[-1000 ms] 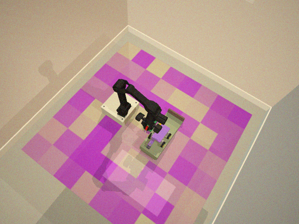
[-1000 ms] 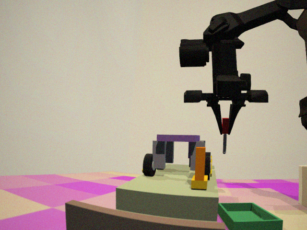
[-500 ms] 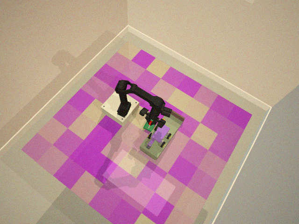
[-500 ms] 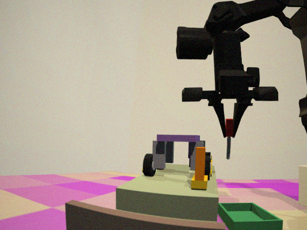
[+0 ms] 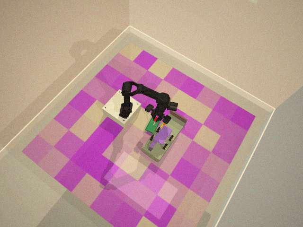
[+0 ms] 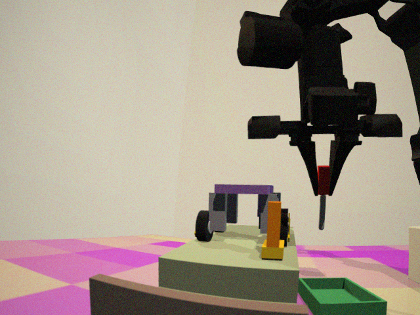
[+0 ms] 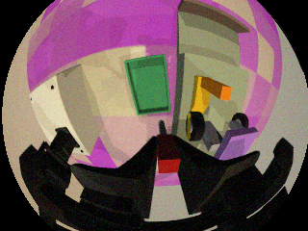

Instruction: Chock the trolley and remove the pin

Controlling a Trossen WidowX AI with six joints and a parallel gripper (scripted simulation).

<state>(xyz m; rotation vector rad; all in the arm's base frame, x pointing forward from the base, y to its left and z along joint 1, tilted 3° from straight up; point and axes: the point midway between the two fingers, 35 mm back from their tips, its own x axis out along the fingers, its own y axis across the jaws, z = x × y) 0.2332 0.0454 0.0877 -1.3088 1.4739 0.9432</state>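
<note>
The green tray lies 20 mm behind my gripper tip, 10 mm to the left of it and 140 mm below it. Round my gripper tip: yellow chock: 60 mm ahead, 10 mm to the left, 50 mm below; red-headed stop pin: right at my gripper tip; trolley: 100 mm ahead, 80 mm to the right, 30 mm below.
</note>
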